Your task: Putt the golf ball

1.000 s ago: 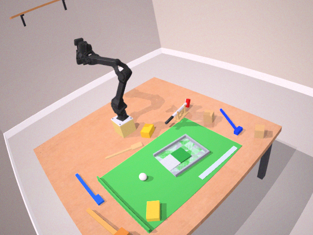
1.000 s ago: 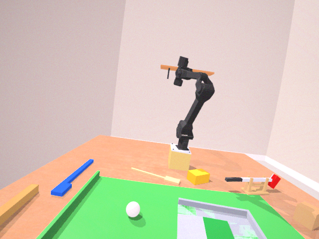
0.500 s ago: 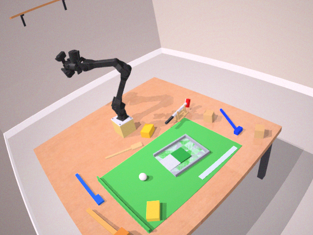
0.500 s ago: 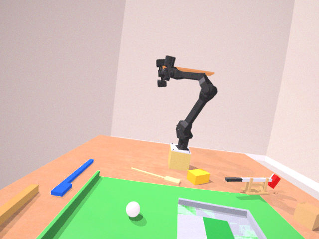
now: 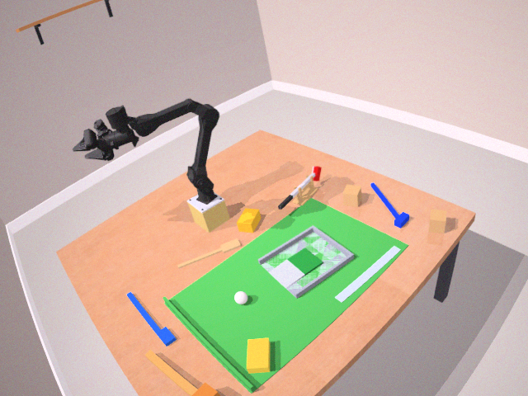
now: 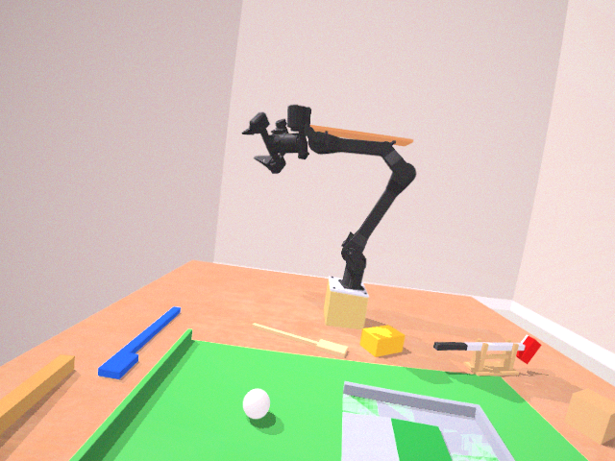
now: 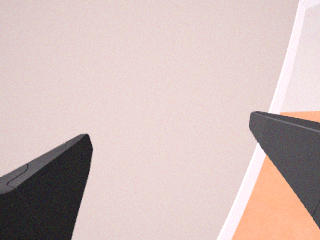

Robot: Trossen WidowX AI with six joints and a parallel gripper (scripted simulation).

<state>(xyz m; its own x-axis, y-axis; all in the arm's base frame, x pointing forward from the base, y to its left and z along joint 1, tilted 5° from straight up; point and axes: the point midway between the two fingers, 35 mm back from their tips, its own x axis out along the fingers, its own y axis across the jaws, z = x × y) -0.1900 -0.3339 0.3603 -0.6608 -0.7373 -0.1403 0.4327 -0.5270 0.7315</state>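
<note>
My gripper tip is now 45 cm short of the red putter, 62 cm to the right of it and 43 cm above it. Round my gripper tip: white golf ball 58 cm ahead, 6 cm to the left, 47 cm below; then wooden stand 46 cm ahead, 63 cm to the left, 46 cm below; then white strip 89 cm ahead, 36 cm to the left, 49 cm below.
</note>
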